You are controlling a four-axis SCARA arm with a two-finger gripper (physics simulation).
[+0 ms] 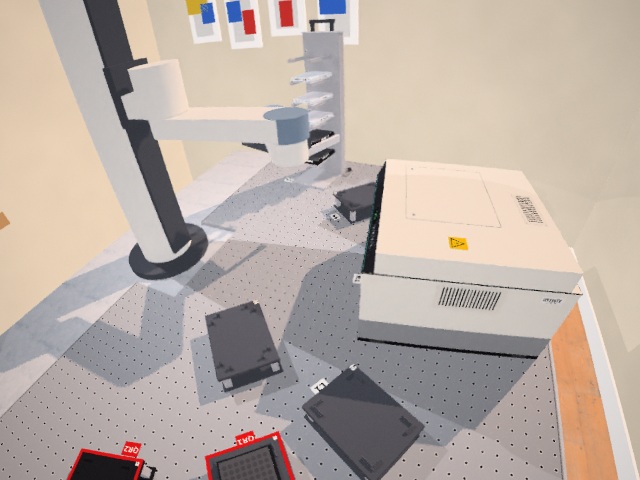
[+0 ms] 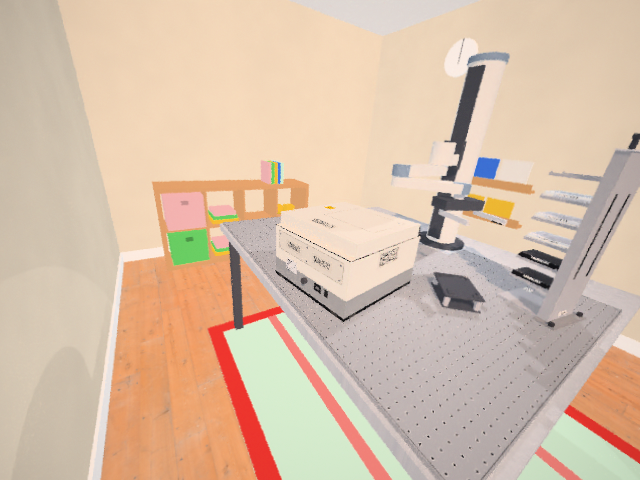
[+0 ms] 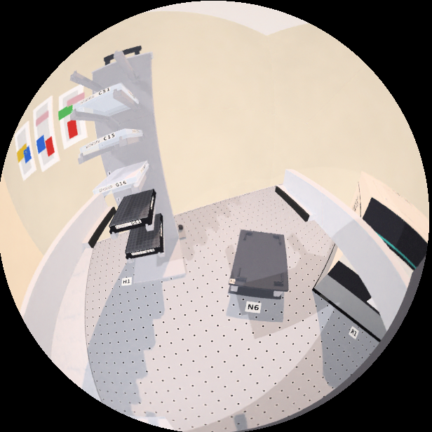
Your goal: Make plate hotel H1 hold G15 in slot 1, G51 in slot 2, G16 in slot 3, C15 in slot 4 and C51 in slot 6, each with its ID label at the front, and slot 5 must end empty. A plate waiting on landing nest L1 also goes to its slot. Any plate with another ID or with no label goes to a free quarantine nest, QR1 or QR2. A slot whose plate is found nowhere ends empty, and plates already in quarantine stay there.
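Frame: origin at the arm's base, x ahead, y left, z up, level; millimetres.
Seen in the pictures: gripper, between the fingertips: (image 1: 316, 132) (image 2: 487, 222); arm's base, origin of its link: (image 1: 169, 251) (image 2: 439, 241).
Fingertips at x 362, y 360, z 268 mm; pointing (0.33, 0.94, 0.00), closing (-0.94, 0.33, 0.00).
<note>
Pixels of each thing's top centre, then the offset from my fingertips to it. "*": a spot on its surface instead.
- clear plates labelled C51, centre of its top: (image 1: 311, 74) (image 2: 575, 194) 81 mm back, 177 mm left, 136 mm up
- C15, centre of its top: (image 1: 312, 95) (image 2: 565, 217) 81 mm back, 177 mm left, 65 mm up
- Landing nest L1, centre of its top: (image 1: 362, 415) 330 mm ahead, 642 mm right, 200 mm down
- Nest N6, centre of its top: (image 1: 363, 193) (image 2: 457, 283) 142 mm ahead, 28 mm left, 200 mm down
- big cream instrument R1, centre of its top: (image 1: 466, 202) (image 2: 349, 217) 427 mm ahead, 258 mm right, 11 mm down
- bare nest, centre of its top: (image 1: 238, 333) 56 mm ahead, 572 mm right, 196 mm down
- Quarantine nest QR1, a spot on its surface: (image 1: 287, 462) * 247 mm ahead, 749 mm right, 205 mm down
- QR2, a spot on its surface: (image 1: 77, 457) * 72 mm back, 898 mm right, 205 mm down
Plate hotel H1 (image 1: 337, 103) (image 2: 594, 227) (image 3: 142, 82) stands at the table's far end. Its top slot is empty. Below it, clear plates labelled C51 (image 1: 311, 77) (image 3: 107, 103), C15 (image 1: 312, 98) (image 3: 112, 141) and G16 (image 3: 122, 177) lie in slots 5, 4 and 3. Two black plates, an upper one (image 1: 321, 136) (image 3: 134, 207) and a lower one (image 1: 321, 156) (image 3: 145, 240), lie in slots 2 and 1; their labels are too small to read surely. My gripper (image 2: 481, 222) (image 3: 191, 186) is open and empty, in front of the hotel and apart from it. Landing nest L1 (image 1: 361, 418) holds no plate.
Nest N6 (image 1: 356, 198) (image 2: 457, 289) (image 3: 260, 260) stands bare beside the hotel. The big cream instrument R1 (image 1: 449, 206) (image 2: 346, 232) stands nearby. Another bare nest (image 1: 242, 341) is mid-table. Quarantine nest QR1 (image 1: 287, 462) holds a dark plate; QR2 (image 1: 77, 457) is partly cut off.
</note>
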